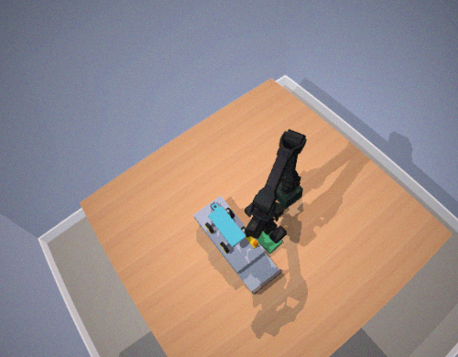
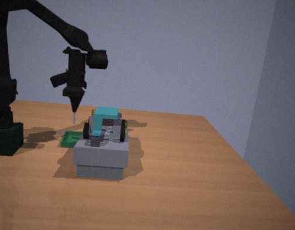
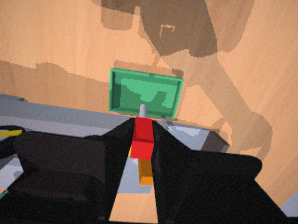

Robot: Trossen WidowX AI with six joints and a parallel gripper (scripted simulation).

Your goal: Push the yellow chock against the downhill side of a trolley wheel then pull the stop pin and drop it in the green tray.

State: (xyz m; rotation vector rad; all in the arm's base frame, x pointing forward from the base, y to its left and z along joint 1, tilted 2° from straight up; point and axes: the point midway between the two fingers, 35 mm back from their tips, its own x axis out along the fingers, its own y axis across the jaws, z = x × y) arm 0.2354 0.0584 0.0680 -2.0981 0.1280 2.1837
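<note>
Right now the green tray is 120 mm below my gripper tip. Also, from my gripper tip: red-headed stop pin (right at my gripper tip); then yellow chock (60 mm ahead, 30 mm below, 20 mm to the right); then trolley (130 mm to the right, 100 mm ahead).
</note>
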